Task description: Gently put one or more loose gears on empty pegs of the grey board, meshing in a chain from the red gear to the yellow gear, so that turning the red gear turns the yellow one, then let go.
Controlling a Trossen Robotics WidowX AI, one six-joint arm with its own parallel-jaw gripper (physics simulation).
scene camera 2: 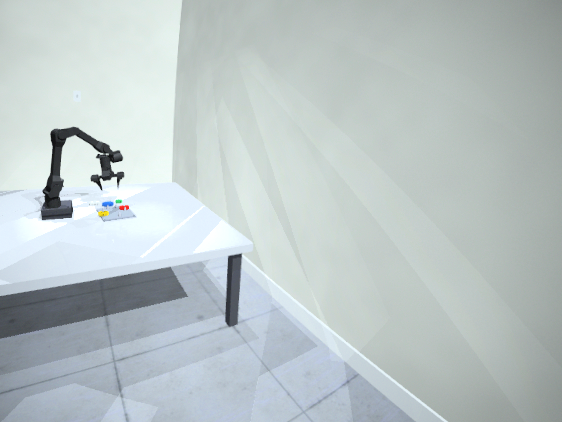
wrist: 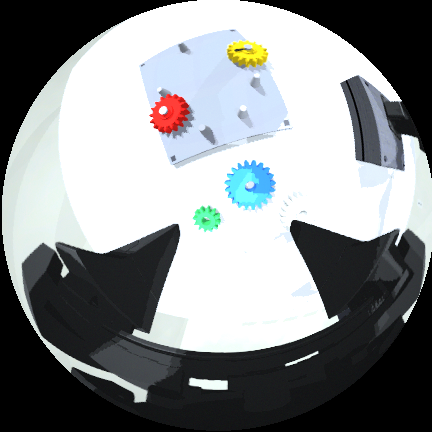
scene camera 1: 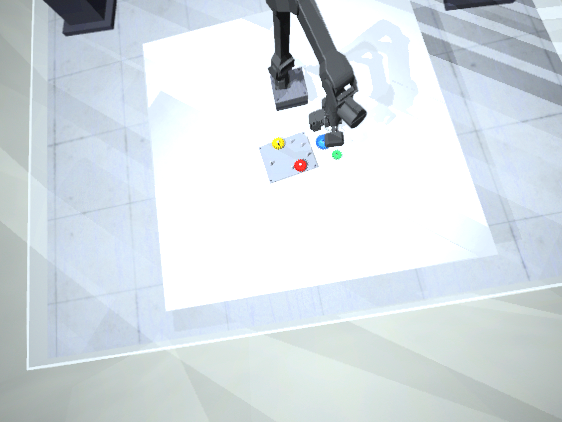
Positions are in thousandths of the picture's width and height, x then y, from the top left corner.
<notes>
The gripper (scene camera 1: 588,321) is open, holding nothing. Also in view: a blue gear (wrist: 608,427). The table carries a white gear (wrist: 700,476). Further things: a grey board (scene camera 1: 504,376), a yellow gear (wrist: 596,126) and a red gear (wrist: 409,244).
The gripper also shows in the wrist view (wrist: 547,527). The grey board also shows in the wrist view (wrist: 494,203).
</notes>
